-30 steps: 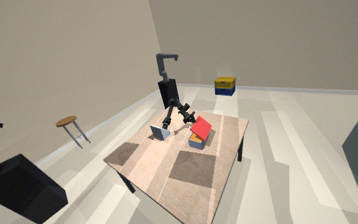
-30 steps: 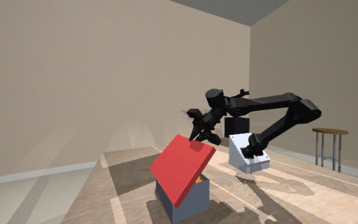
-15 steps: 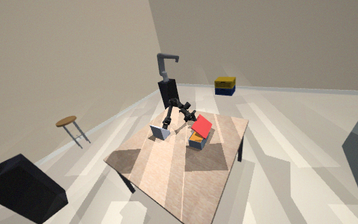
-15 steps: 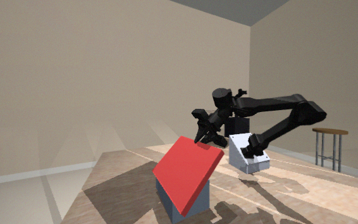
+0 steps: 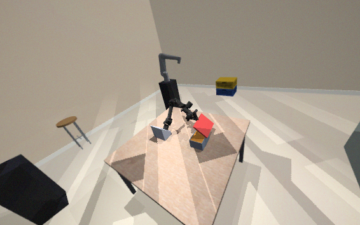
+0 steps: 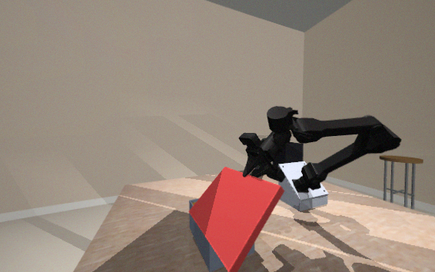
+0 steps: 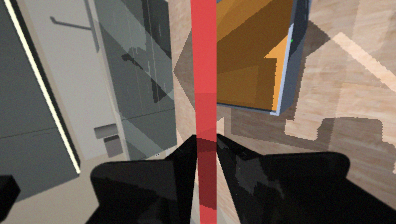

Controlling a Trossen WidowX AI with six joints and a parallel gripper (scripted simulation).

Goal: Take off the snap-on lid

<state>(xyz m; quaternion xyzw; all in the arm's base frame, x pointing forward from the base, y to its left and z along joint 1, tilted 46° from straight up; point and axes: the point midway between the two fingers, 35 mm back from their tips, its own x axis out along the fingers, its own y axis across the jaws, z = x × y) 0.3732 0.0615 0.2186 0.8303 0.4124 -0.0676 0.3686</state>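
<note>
Now: the lid 6 cm ahead of my gripper tip, 5 cm below it and 2 cm to the left of it. Round my gripper tip: storage box (18 cm below, 9 cm to the right, 6 cm ahead).
</note>
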